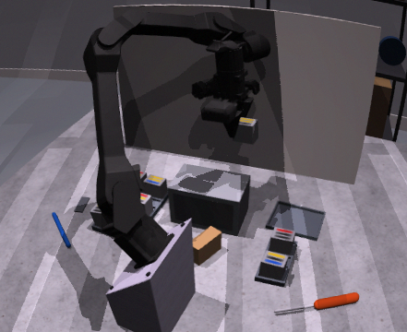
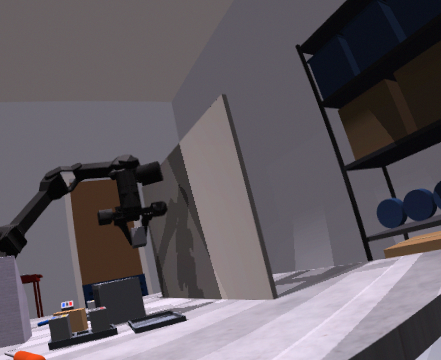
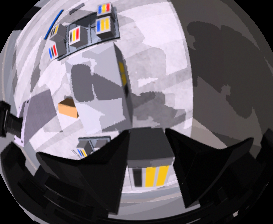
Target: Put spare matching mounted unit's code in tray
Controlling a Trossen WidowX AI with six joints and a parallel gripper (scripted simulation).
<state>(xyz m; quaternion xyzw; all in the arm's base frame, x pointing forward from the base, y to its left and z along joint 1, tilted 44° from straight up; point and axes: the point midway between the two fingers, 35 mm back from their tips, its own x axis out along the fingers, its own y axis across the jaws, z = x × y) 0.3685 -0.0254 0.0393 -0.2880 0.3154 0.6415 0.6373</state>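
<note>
Right now my gripper tip is 20 mm past the dark tray, 170 mm to the left of it and 180 mm above it. The rest, counted from my gripper tip: grey unit 80 mm behind, 40 mm to the left, 130 mm below; then tan box 200 mm behind, 10 mm to the right, 160 mm below; then tall panel 160 mm ahead, 50 mm to the left, 40 mm above.
</note>
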